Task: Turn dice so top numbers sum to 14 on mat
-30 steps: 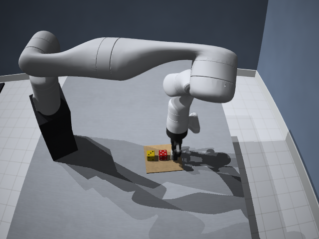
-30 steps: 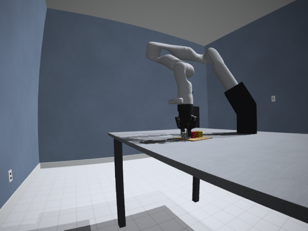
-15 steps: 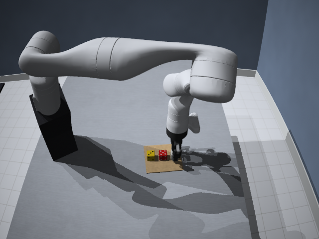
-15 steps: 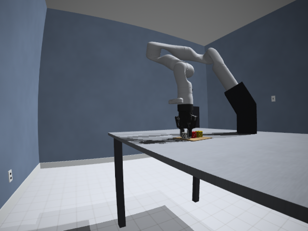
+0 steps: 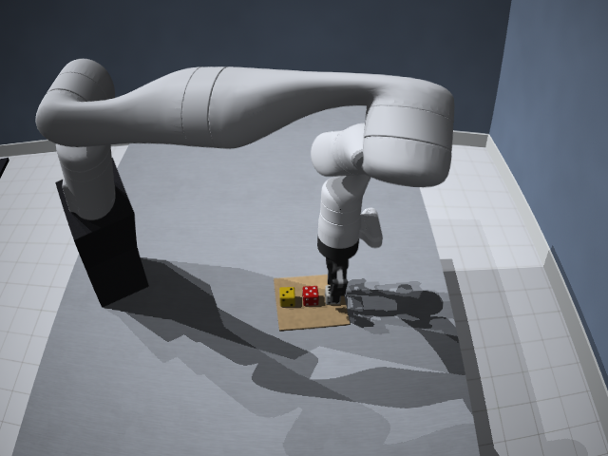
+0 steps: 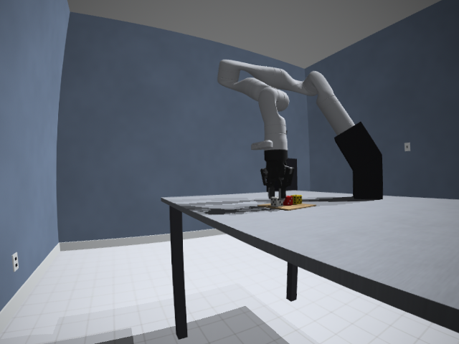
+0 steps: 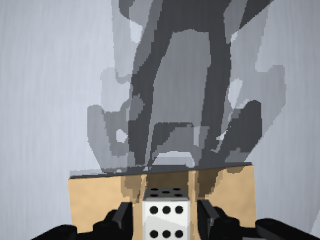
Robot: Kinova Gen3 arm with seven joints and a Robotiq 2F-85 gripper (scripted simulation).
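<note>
Right now the white die is 20 mm below my hand. Round my hand: tan mat (50 mm behind, 40 mm below, 10 mm to the left); red die (50 mm behind, 20 mm below, 10 mm to the left); yellow die (90 mm behind, 20 mm below, 10 mm to the left).
</note>
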